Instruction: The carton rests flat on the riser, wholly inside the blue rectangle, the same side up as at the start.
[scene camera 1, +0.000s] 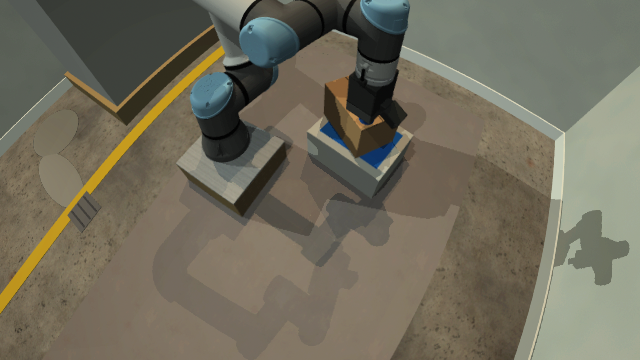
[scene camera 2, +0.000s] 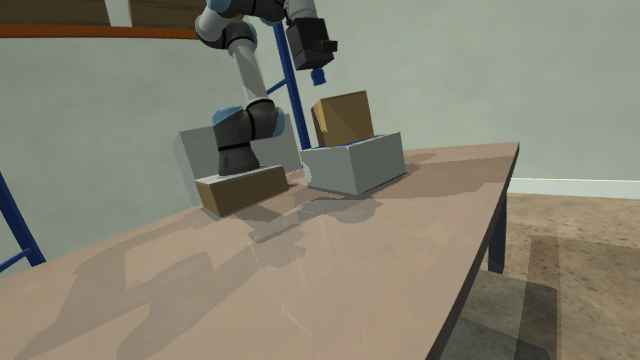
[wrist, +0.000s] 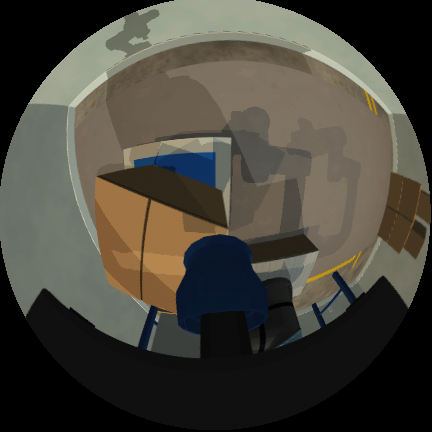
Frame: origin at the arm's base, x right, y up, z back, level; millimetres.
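Seen in the pictures: hand, tool point: (scene camera 2: 319, 83) (wrist: 217, 263); arm's base, link origin: (scene camera 1: 226, 141) (scene camera 2: 240, 171) (wrist: 270, 290).
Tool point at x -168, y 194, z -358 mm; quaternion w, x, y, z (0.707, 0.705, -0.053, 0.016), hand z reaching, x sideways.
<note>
Pixels of each thing's middle, then the offset from my tool point to it. Level surfaces: height alone.
- brown carton, body centre: (wrist: 159, 239) (scene camera 1: 360, 112) (scene camera 2: 339, 121) dx -90, dy -104, dz +54 mm
- pale grey riser, body centre: (wrist: 181, 199) (scene camera 1: 359, 144) (scene camera 2: 349, 160) dx -80, dy -229, dz +33 mm
- blue rectangle, body centre: (wrist: 174, 209) (scene camera 1: 362, 132) (scene camera 2: 346, 142) dx -80, dy -169, dz +33 mm
- tabletop, surface height: dy -289 mm
The brown carton (scene camera 1: 371, 140) (scene camera 2: 347, 119) (wrist: 122, 220) stands flat on the pale grey riser (scene camera 1: 340, 165) (scene camera 2: 327, 170) (wrist: 223, 160). It is turned at an angle to the blue rectangle (scene camera 1: 381, 158) (wrist: 202, 167). Blue shows at its left and right in scene camera 1. Its near bottom corner lies about at the rectangle's near edge; its far corners' footing is hidden, so I cannot tell whether it is wholly inside. My blue suction cup (scene camera 1: 364, 121) (scene camera 2: 318, 77) (wrist: 220, 275) is off and holds nothing. It hangs above the carton, with a gap in scene camera 2.
The arm's base stands on a wood-sided block (scene camera 1: 257, 182) (scene camera 2: 250, 192) left of the riser. The tabletop (scene camera 1: 400, 250) (scene camera 2: 350, 260) carries both. A grey box (scene camera 2: 192, 150) stands behind the base. Blue rack posts (scene camera 2: 291, 90) rise behind the arm.
</note>
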